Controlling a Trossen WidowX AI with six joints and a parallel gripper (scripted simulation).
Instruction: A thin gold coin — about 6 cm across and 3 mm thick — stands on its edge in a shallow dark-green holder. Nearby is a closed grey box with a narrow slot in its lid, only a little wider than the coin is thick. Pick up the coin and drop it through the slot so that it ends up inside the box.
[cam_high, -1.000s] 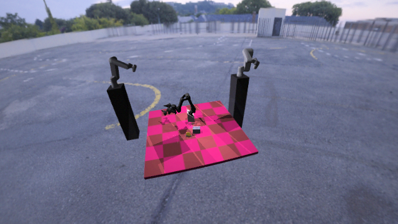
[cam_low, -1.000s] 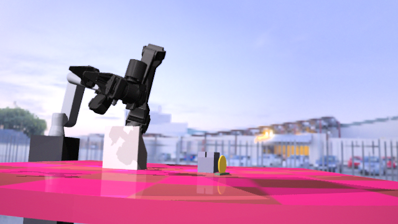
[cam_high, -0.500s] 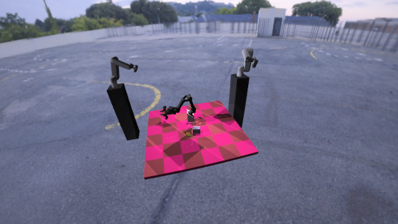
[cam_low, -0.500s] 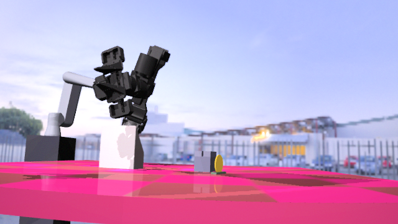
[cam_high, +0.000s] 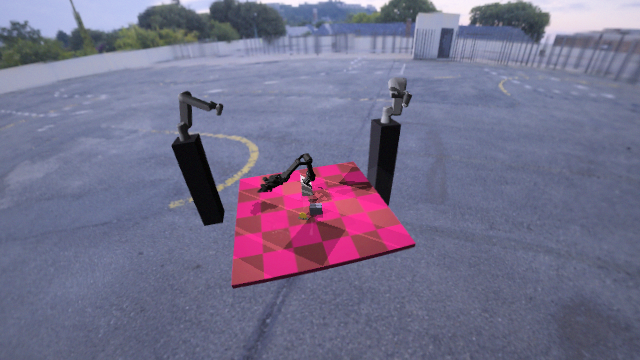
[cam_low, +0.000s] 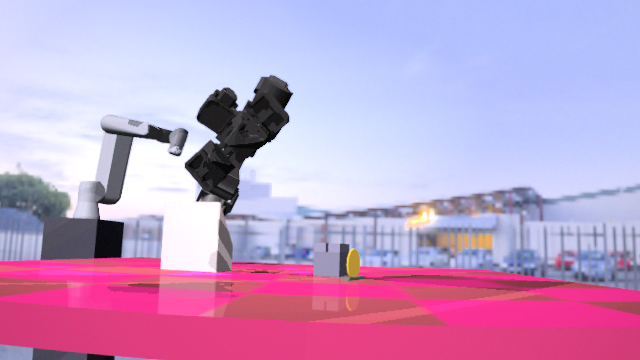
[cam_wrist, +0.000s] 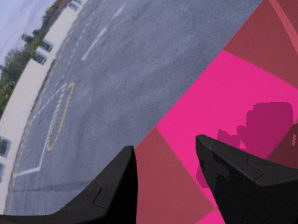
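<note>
Right now the gold coin is 210 mm ahead of my gripper tip, 330 mm to the left of it and 160 mm below it.
</note>
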